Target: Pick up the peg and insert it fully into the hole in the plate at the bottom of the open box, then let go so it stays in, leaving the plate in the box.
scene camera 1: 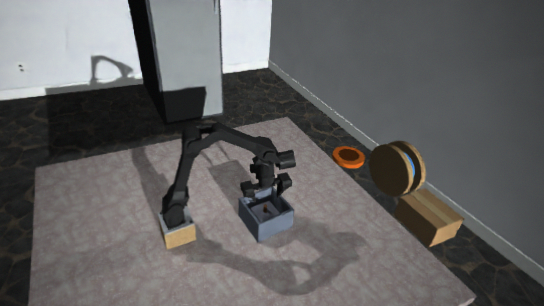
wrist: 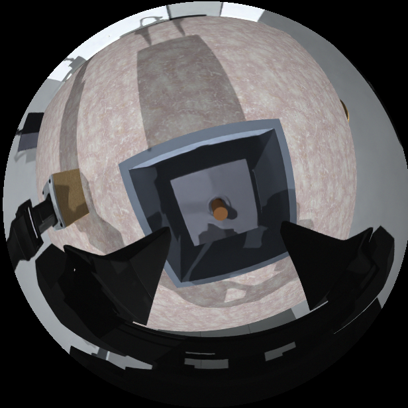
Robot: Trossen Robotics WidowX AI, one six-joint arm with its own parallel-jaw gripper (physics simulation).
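Seen in the pictures: gripper, fingertip midpoint: (scene camera 1: 266,199); arm's base at its link origin: (scene camera 1: 174,220).
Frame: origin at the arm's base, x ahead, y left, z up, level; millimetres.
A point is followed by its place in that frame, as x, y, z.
The brown peg (scene camera 1: 266,209) @[332, -106, -15] (wrist: 219,209) stands nearly upright in the hole near the middle of the grey square plate (scene camera 1: 258,210) @[310, -83, -30] (wrist: 190,185). How deep it sits cannot be told. The plate lies on the bottom of the open blue-grey box (scene camera 1: 275,227) @[330, -180, -45] (wrist: 286,165). My gripper (scene camera 1: 266,189) @[332, -100, 33] (wrist: 227,230) is open and empty, with its fingers wide apart above the box. The peg shows between and beyond the fingertips in the wrist view, with no finger touching it.
The arm's base stands on a wooden block (scene camera 1: 181,237) @[6, -47, -49] (wrist: 71,196) left of the box. An orange ring (scene camera 1: 337,159), a large spool (scene camera 1: 389,170) and a cardboard box (scene camera 1: 421,220) are off to the right. A tall grey cabinet (scene camera 1: 187,50) stands behind.
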